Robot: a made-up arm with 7 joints.
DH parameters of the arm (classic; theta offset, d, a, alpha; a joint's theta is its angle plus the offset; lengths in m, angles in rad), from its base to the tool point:
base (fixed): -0.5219 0 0.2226 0
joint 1: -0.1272 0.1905 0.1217 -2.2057
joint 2: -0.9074 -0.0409 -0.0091 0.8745
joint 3: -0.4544 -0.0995 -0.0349 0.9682
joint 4: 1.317 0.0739 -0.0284 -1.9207
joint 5: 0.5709 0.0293 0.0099 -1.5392
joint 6: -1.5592 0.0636 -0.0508 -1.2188
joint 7: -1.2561 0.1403 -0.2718 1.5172
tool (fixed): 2.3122 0.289 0 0
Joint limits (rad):
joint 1: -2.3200..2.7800
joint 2: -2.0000..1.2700
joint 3: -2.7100..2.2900
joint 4: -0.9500..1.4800
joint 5: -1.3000..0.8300
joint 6: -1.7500..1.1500
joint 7: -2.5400..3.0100
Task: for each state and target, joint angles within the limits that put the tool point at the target. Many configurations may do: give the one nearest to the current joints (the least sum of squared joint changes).
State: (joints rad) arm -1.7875 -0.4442 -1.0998 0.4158 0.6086 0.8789 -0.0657
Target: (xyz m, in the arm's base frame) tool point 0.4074 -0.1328 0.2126
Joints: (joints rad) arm -2.1737 -0.1635 -1.1084 1.0134 0.7364 0.8471 -0.4004
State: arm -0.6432 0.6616 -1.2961 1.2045 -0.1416 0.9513 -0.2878
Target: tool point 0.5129 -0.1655 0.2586
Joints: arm -0.7638 0.9779 -1.3570 1.4800 0.0156 0.4891 -0.3895
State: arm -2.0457 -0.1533 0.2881 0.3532 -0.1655 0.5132 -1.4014
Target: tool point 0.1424 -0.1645 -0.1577
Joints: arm -1.7902 -0.1462 -0.2459 0.5491 -0.3480 0.0169 -1.8938
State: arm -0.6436 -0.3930 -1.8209 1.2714 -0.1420 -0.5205 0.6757
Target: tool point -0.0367 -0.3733 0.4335
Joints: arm 0.2209 -0.5188 -1.9501 0.8863 0.1615 -0.5307 0.9942
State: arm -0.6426 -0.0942 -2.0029 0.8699 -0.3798 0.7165 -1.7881
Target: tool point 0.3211 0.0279 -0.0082
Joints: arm -0.1737 0.0054 -1.8229 0.7954 -0.6844 0.8526 -1.3773
